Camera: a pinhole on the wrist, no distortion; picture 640 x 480 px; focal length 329.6 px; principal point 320.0 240.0 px. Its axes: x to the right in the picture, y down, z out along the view. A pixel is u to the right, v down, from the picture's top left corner.
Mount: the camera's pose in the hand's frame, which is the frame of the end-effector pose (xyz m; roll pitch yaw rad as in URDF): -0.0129 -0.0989 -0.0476 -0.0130 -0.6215 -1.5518
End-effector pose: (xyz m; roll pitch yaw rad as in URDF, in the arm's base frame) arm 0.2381 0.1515 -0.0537 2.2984 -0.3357 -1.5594
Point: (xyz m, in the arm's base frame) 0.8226 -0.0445 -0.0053
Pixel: behind the camera
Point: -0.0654 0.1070 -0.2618
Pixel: 416.9 224.6
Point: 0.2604 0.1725 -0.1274
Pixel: 367.6 111.8
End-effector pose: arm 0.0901 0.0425 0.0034 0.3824 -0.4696 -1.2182
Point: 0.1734 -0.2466 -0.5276
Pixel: behind the camera
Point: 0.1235 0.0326 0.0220
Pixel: 87.7 362.5
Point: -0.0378 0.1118 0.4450
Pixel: 416.4 313.3
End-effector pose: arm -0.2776 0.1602 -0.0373 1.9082 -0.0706 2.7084
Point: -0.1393 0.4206 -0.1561
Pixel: 455.6 226.2
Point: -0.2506 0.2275 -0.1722
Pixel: 570.1 253.8
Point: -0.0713 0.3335 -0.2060
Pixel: 513.8 105.5
